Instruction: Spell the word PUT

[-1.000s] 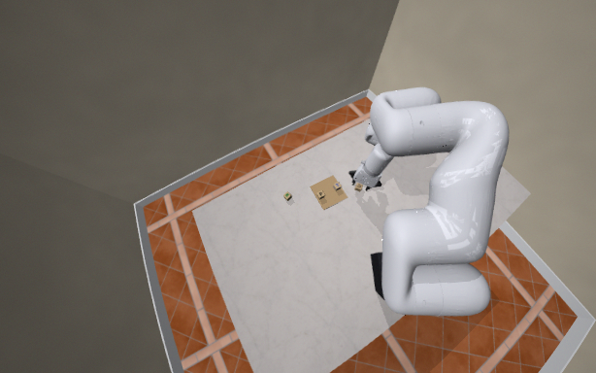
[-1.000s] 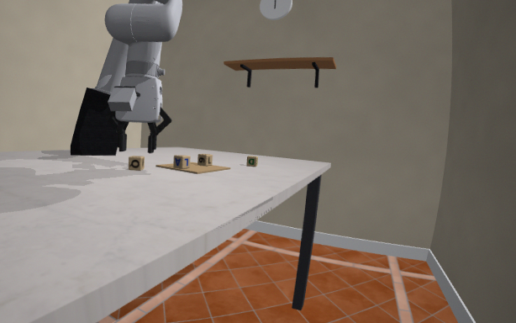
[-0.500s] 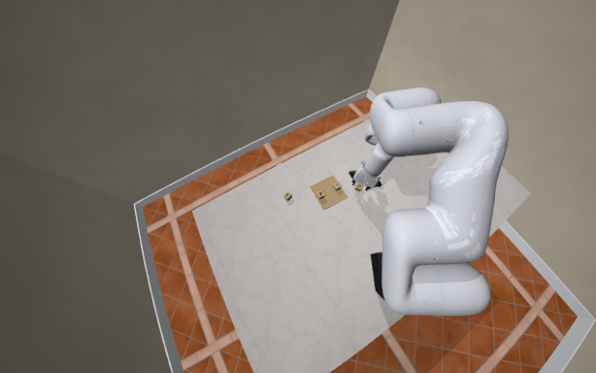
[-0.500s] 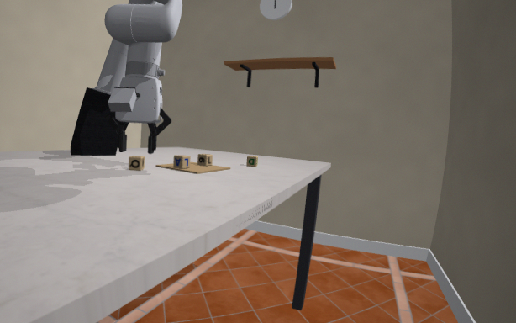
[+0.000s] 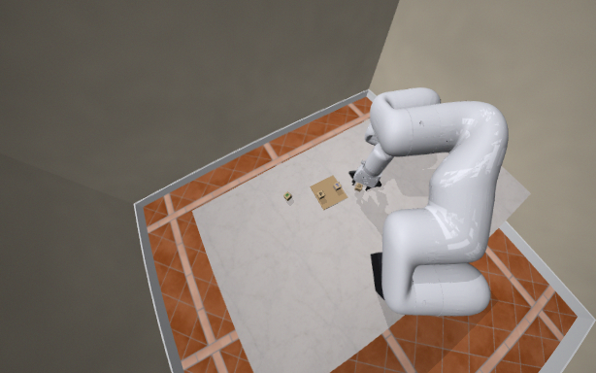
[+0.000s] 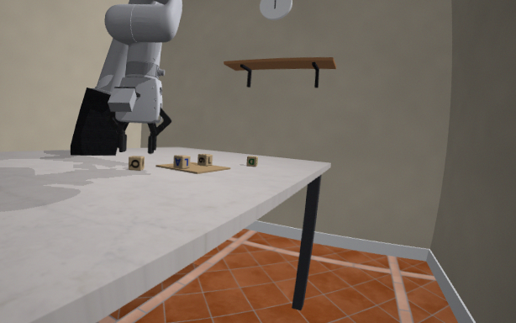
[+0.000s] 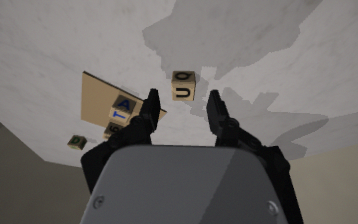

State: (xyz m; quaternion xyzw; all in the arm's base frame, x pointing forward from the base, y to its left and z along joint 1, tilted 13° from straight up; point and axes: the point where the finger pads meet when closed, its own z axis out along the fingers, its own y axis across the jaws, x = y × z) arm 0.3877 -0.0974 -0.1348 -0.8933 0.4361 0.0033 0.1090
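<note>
My hand is 150 mm to the right of the tan mat, 50 mm short of it and 50 mm above it.
</note>
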